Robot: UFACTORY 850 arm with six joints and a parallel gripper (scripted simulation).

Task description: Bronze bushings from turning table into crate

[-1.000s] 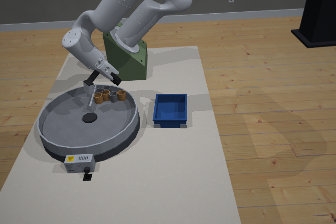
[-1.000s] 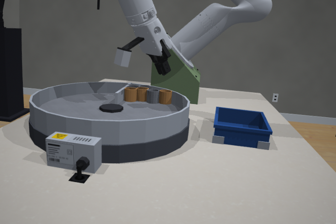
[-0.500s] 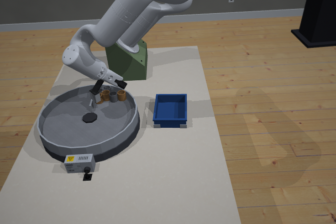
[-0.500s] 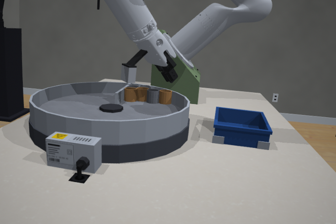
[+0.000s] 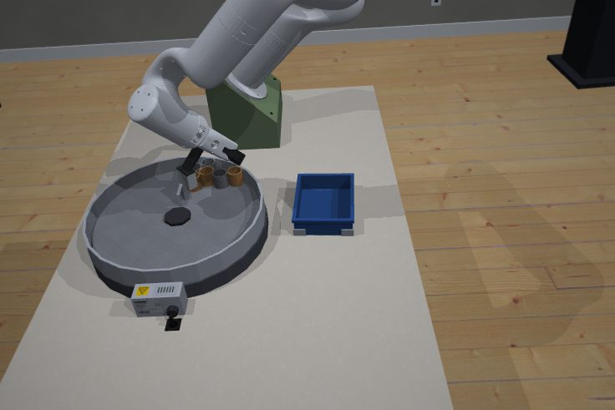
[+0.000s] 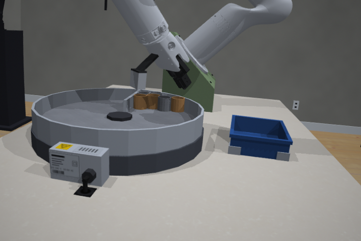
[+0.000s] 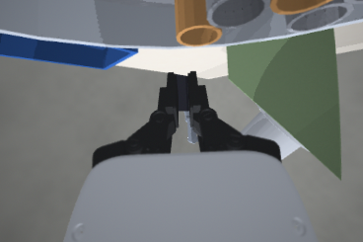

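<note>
My gripper is now 210 mm to the right of the blue crate, 120 mm above it and 70 mm short of it. Round my hand: grey turning table: 150 mm to the right, 110 mm ahead, 90 mm below.
</note>
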